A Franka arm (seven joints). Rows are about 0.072 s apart.
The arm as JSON. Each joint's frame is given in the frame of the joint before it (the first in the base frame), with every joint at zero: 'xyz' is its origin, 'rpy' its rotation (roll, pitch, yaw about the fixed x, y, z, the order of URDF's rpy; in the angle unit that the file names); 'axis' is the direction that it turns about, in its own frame. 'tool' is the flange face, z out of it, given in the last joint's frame.
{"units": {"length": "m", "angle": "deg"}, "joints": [
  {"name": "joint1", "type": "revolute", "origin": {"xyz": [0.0, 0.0, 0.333], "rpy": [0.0, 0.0, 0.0]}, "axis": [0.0, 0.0, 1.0]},
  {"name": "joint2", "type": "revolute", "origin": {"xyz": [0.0, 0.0, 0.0], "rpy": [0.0, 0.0, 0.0]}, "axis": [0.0, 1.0, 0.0]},
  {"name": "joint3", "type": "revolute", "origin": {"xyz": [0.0, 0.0, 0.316], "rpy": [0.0, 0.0, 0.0]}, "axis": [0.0, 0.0, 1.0]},
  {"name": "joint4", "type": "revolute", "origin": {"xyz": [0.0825, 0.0, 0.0], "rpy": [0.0, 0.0, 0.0]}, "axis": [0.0, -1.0, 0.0]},
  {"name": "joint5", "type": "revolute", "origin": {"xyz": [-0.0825, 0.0, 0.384], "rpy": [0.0, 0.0, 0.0]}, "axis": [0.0, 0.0, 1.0]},
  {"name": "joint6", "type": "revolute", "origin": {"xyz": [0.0, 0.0, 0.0], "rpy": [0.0, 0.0, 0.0]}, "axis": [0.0, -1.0, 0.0]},
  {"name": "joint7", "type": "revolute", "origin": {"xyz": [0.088, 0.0, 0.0], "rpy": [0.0, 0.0, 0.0]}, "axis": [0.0, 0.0, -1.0]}
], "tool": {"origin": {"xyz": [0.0, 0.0, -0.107], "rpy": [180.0, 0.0, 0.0]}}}
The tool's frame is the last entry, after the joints.
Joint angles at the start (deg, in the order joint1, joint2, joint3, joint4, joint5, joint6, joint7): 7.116, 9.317, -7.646, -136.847, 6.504, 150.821, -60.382
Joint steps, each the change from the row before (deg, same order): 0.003, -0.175, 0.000, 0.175, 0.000, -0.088, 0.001; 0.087, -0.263, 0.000, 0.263, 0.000, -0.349, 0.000; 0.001, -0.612, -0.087, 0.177, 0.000, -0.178, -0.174; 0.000, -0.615, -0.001, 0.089, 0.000, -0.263, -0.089; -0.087, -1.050, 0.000, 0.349, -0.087, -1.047, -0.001; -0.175, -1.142, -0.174, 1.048, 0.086, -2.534, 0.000; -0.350, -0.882, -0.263, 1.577, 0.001, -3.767, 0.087; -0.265, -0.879, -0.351, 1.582, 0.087, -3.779, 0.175; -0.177, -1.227, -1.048, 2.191, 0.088, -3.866, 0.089; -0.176, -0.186, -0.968, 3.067, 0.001, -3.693, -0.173; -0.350, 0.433, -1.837, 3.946, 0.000, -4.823, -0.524
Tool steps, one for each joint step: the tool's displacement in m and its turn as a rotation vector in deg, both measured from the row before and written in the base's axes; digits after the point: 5 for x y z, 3 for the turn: 0.00120, 0.00009, 0.00256, 0.029, -0.261, 0.009; 0.00142, 0.00093, 0.00350, 0.066, -0.177, 0.108; 0.00149, -0.00063, 0.00635, 0.063, -0.615, 0.100; 0.00074, 0.00014, 0.00564, 0.093, -0.441, 0.102; 0.00131, -0.00035, 0.00998, 0.179, -0.349, 0.043; 0.00278, -0.00239, 0.01327, 0.417, 0.332, -0.258; 0.00306, -0.00451, 0.01292, 0.459, 1.287, -0.445; 0.00236, -0.00459, 0.01331, 0.530, 1.296, -0.578; 0.00432, -0.01034, 0.02136, 0.534, 0.411, -1.063; 0.00809, -0.01010, 0.01935, 0.289, 0.381, -0.648; 0.00827, -0.02002, 0.01933, 0.270, 1.193, -1.222
